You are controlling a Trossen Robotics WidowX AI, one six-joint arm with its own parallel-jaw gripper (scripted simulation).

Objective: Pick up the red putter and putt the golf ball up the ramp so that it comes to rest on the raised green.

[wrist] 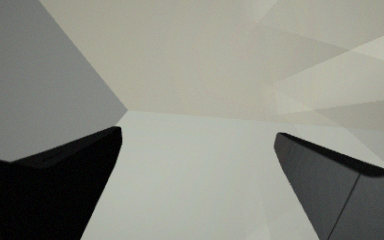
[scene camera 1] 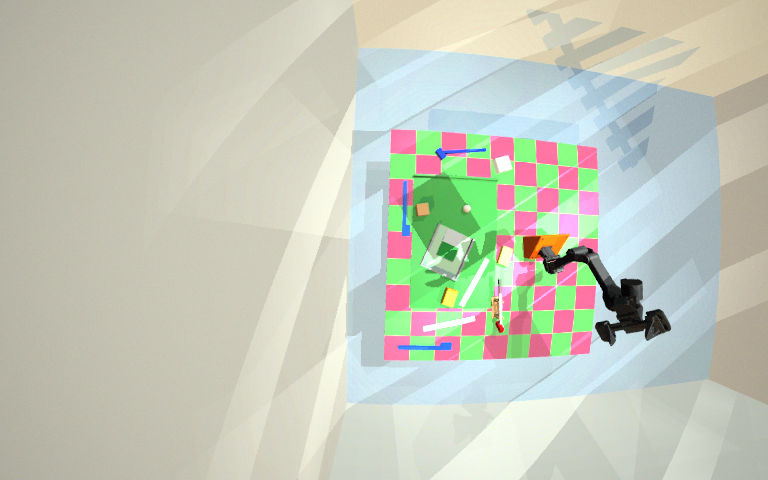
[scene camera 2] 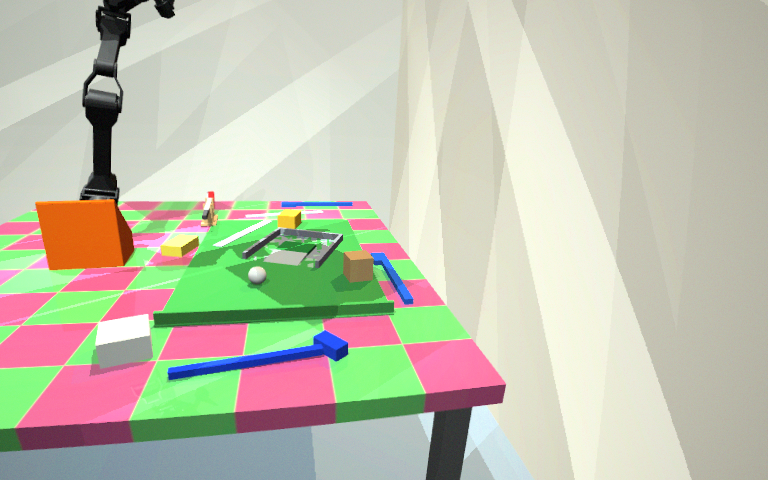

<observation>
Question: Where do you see a grey-framed raised green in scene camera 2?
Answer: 289, 252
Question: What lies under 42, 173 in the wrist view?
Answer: The gripper.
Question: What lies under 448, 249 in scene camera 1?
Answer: A grey-framed raised green.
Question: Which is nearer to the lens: the white block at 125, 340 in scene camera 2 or the brown cube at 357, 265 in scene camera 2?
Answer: The white block.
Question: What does the gripper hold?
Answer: Nothing.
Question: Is the gripper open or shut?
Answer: Open.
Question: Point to a green mat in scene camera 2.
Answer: At 217, 277
</observation>
